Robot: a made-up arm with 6 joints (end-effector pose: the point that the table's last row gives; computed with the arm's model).
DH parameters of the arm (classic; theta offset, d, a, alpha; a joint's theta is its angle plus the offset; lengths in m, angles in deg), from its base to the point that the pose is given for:
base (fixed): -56.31 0 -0.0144 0
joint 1: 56.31 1.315 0.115 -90
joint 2: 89.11 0 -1.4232 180
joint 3: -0.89 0.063 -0.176 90
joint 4: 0 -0.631 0.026 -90
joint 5: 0 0.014 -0.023 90
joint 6: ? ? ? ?
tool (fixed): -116.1 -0.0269 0 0
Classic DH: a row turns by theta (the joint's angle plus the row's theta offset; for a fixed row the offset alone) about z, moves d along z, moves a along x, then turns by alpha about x.
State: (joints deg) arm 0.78 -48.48 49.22 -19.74 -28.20 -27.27
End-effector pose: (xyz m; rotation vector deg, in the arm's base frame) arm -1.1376 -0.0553 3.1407 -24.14 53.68 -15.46
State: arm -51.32 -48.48 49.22 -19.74 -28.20 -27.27
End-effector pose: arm -0.7550 0.8620 3.1407 1.99 62.05 -62.65
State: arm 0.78 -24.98 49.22 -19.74 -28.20 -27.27
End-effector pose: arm -0.3064 -0.0440 3.4859 -28.18 76.62 -10.80
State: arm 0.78 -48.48 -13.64 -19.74 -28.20 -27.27
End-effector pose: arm -0.2478 -0.0432 2.7990 -33.88 114.92 -1.14
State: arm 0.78 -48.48 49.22 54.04 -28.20 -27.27
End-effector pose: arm -1.2199 -0.1918 3.1294 22.88 64.08 -76.11
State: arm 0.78 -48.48 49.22 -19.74 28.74 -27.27
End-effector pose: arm -1.3946 -0.1544 3.0632 1.61 2.84 -12.66
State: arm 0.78 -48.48 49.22 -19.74 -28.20 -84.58
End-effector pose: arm -1.1119 -0.0541 3.1317 -31.07 47.72 43.75
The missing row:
joint 6: -54.12 -0.3182 -0.0231 -141.88
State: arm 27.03 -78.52 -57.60 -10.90 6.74 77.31
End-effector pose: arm -0.4280 -0.2714 2.1143 -52.03 53.02 -110.13
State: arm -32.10 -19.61 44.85 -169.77 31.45 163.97
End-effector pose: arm -0.0945 -0.0375 3.4678 6.03 102.08 -75.86
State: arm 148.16 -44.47 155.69 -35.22 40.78 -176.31
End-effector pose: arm 1.4360 -0.6923 1.7312 -25.13 173.21 15.59
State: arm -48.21 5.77 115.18 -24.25 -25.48 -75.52
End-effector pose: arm -0.1088 0.0553 3.5778 -17.90 45.74 -11.83
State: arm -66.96 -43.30 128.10 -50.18 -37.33 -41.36
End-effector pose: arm -0.6535 1.6520 2.4355 -54.62 15.73 -72.02
